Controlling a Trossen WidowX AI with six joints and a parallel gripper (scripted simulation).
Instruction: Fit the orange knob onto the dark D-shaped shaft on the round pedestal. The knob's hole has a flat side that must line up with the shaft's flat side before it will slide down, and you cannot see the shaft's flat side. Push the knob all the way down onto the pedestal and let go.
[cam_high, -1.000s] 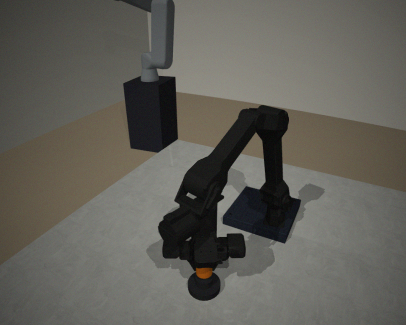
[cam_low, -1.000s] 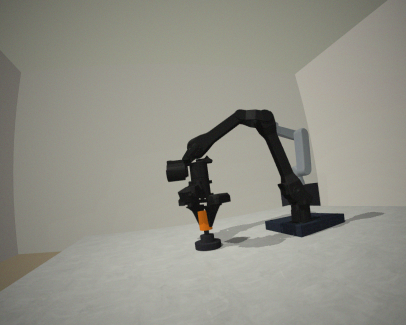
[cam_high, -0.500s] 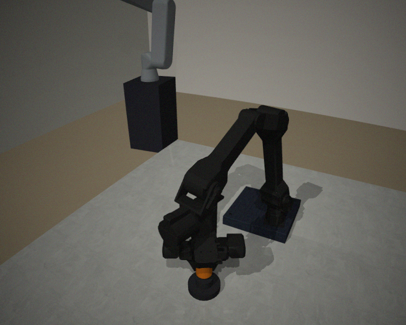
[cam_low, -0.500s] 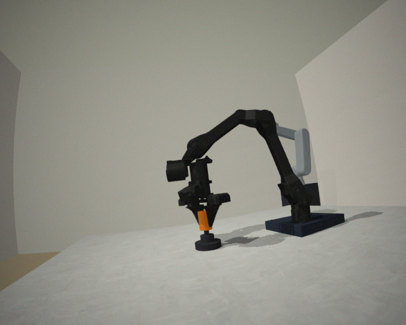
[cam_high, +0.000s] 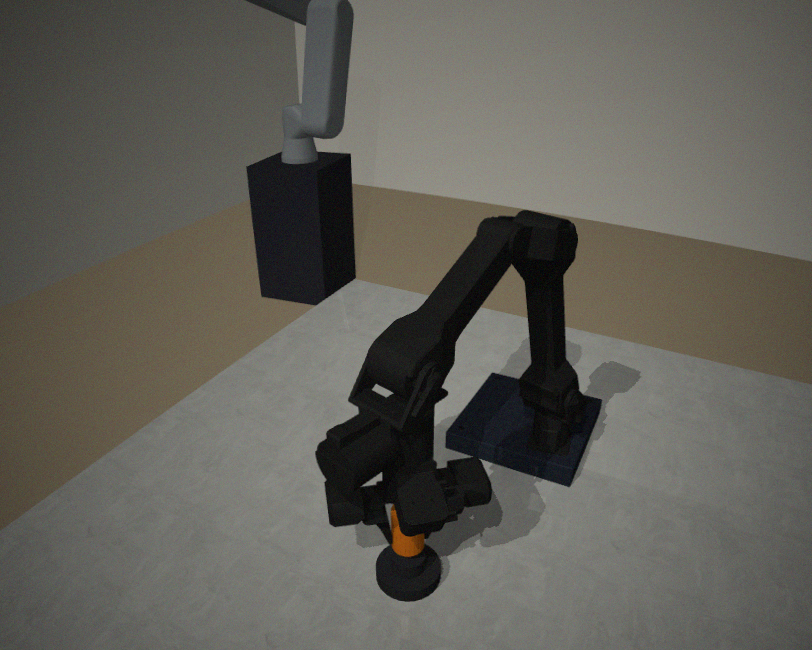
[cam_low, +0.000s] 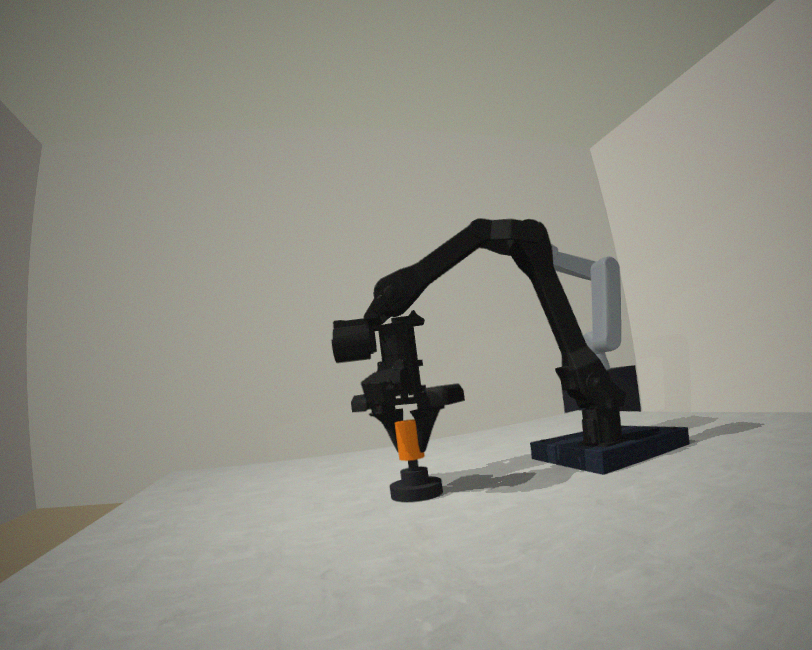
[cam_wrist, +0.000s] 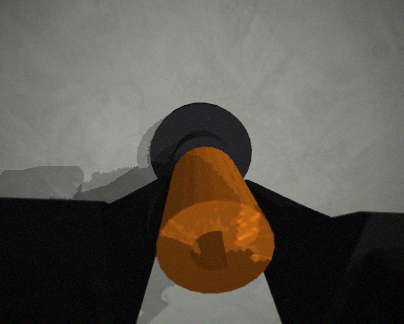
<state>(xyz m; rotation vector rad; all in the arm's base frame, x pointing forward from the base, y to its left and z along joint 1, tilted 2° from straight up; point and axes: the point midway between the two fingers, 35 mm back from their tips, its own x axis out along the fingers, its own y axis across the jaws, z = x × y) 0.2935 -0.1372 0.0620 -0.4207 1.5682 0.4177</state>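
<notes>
The orange knob lies 2 cm above my gripper tip. The rest, counted from my gripper tip: dark round pedestal 4 cm below.
</notes>
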